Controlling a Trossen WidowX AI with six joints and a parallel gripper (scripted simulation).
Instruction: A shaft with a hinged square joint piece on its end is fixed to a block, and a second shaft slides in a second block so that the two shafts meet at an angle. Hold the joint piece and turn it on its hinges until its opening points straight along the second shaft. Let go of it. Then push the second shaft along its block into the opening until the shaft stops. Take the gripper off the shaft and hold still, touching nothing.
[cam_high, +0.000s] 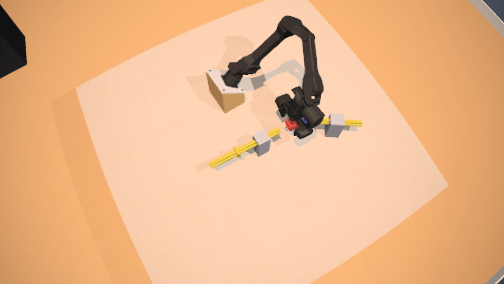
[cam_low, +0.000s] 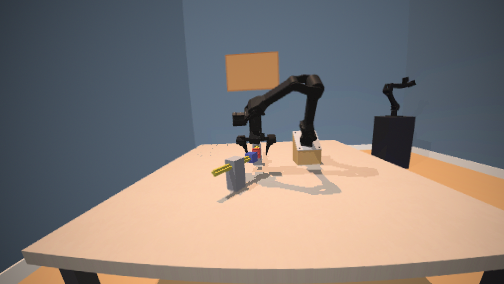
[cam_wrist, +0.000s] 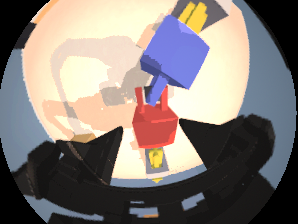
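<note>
Now: gripper tip 2 cm to the right of the red joint piece and 2 cm below it.
</note>
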